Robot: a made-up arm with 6 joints. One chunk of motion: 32 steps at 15 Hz.
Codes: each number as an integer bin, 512 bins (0 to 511) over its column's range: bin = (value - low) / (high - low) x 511, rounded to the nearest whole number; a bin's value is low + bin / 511 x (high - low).
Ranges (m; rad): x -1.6..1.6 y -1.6..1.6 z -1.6..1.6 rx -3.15..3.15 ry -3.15..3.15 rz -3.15..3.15
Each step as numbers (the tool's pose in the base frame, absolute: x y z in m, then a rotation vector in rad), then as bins.
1 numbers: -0.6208 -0.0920 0.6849 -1.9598 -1.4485 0.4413
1 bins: 156 241 365 97 138 291
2 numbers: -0.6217 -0.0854 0.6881 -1.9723 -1.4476 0.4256
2 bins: 156 242 365 96 138 290
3 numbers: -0.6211 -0.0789 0.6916 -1.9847 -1.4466 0.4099
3 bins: 156 243 366 95 138 289
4 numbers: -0.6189 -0.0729 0.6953 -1.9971 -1.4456 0.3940
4 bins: 157 244 367 94 138 287
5 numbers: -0.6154 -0.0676 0.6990 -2.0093 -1.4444 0.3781
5 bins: 157 245 367 93 138 286
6 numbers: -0.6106 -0.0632 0.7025 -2.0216 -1.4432 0.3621
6 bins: 158 245 368 92 138 285
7 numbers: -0.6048 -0.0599 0.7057 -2.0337 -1.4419 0.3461
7 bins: 159 246 368 91 139 284
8 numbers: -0.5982 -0.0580 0.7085 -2.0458 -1.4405 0.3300
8 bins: 160 246 369 90 139 282
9 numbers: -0.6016 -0.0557 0.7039 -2.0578 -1.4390 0.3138
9 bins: 159 247 368 89 139 281
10 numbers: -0.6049 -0.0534 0.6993 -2.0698 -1.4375 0.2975
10 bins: 159 247 367 88 139 280
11 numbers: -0.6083 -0.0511 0.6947 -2.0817 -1.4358 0.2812
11 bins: 158 247 366 87 139 278
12 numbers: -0.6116 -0.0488 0.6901 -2.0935 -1.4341 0.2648
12 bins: 158 248 366 86 139 277
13 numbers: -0.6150 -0.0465 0.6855 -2.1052 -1.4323 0.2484
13 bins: 157 248 365 85 139 276
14 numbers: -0.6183 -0.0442 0.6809 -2.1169 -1.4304 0.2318
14 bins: 157 248 364 84 139 274
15 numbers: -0.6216 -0.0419 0.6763 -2.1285 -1.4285 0.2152
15 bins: 156 249 363 83 140 273
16 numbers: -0.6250 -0.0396 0.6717 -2.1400 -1.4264 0.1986
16 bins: 156 249 363 82 140 272
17 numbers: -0.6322 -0.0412 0.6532 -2.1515 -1.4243 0.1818
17 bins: 155 249 360 81 140 270
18 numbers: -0.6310 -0.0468 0.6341 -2.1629 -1.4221 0.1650
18 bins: 155 248 357 80 140 269
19 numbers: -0.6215 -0.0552 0.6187 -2.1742 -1.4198 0.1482
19 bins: 156 247 354 79 140 268
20 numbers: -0.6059 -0.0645 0.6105 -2.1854 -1.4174 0.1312
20 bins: 159 245 353 78 141 266
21 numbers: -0.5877 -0.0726 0.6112 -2.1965 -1.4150 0.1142
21 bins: 162 244 353 77 141 265
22 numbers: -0.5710 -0.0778 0.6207 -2.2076 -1.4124 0.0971
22 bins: 164 243 355 76 141 263
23 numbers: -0.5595 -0.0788 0.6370 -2.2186 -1.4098 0.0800
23 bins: 166 243 357 76 141 262
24 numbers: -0.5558 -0.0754 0.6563 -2.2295 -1.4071 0.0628
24 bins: 167 243 360 75 141 261
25 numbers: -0.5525 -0.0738 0.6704 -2.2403 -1.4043 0.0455
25 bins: 167 244 363 74 142 259
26 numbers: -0.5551 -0.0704 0.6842 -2.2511 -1.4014 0.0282
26 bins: 167 244 365 73 142 258
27 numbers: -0.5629 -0.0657 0.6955 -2.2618 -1.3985 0.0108
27 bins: 166 245 367 72 142 256
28 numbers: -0.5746 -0.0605 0.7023 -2.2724 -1.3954 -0.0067
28 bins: 164 246 368 71 142 255
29 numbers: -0.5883 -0.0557 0.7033 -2.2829 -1.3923 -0.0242
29 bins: 162 247 368 70 143 254
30 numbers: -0.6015 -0.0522 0.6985 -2.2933 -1.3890 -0.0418
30 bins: 159 247 367 69 143 252
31 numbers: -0.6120 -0.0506 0.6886 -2.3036 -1.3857 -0.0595
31 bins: 158 247 365 69 143 251
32 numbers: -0.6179 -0.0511 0.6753 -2.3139 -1.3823 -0.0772
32 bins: 157 247 363 68 143 249
